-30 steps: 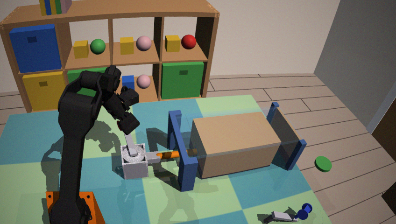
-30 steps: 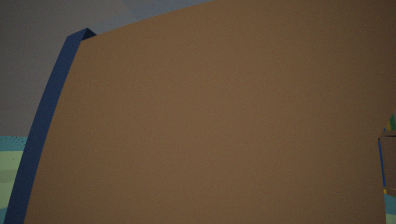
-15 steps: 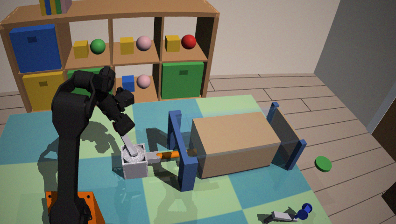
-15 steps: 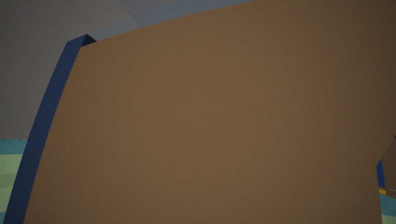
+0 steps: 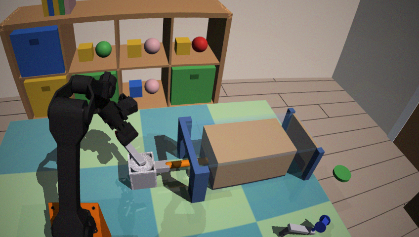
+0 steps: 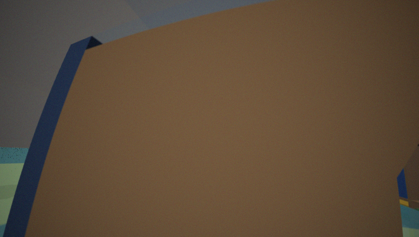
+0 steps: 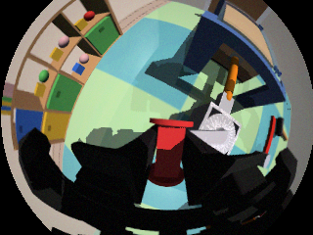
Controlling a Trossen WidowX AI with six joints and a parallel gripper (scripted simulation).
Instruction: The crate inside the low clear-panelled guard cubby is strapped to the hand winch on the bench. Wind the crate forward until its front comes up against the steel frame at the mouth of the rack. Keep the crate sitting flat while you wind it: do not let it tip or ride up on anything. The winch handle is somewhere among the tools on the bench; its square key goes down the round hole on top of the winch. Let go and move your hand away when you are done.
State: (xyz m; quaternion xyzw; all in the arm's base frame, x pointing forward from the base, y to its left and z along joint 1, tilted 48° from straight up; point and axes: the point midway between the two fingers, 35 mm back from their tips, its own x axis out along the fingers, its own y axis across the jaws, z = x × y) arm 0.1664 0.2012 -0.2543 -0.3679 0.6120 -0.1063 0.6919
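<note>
Right now the crank handle is 4 cm to the right of my gripper tip and 3 cm below it. The rest, counted from my gripper tip: blue frame (18 cm ahead, 11 cm to the right, 3 cm below); red knob (2 cm behind, 1 cm to the right); grey winch (10 cm to the right, 10 cm below).
</note>
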